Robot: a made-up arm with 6 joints.
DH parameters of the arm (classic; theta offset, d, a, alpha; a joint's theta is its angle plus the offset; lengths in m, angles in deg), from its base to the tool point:
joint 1: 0 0.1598 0 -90
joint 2: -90 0 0.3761 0
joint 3: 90 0.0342 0 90
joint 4: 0 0.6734 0 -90
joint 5: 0 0 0 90
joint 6: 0 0.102 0 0
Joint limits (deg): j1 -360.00..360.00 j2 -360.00..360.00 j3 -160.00..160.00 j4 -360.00..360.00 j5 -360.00..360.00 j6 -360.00..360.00
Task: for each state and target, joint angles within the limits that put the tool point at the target. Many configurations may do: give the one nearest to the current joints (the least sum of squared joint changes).
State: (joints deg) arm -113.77 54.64 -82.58 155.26 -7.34 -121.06
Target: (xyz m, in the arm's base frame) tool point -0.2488 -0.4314 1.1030
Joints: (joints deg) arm -123.08 59.94 -48.28 155.37 -9.76 -121.06
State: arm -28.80 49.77 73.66 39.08 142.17 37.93
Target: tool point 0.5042 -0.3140 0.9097
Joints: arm -40.38 18.11 26.50 41.88 128.53 37.93
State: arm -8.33 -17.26 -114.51 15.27 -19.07 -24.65
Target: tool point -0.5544 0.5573 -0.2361
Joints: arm -43.01 -55.33 -85.28 14.50 -11.04 -24.65
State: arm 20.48 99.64 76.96 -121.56 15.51 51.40
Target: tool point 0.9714 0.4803 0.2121
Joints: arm 25.79 59.68 41.76 -122.78 16.57 51.40
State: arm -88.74 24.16 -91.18 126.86 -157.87 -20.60
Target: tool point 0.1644 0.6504 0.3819
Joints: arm -104.26 -16.30 -90.18 127.72 -154.28 -20.60
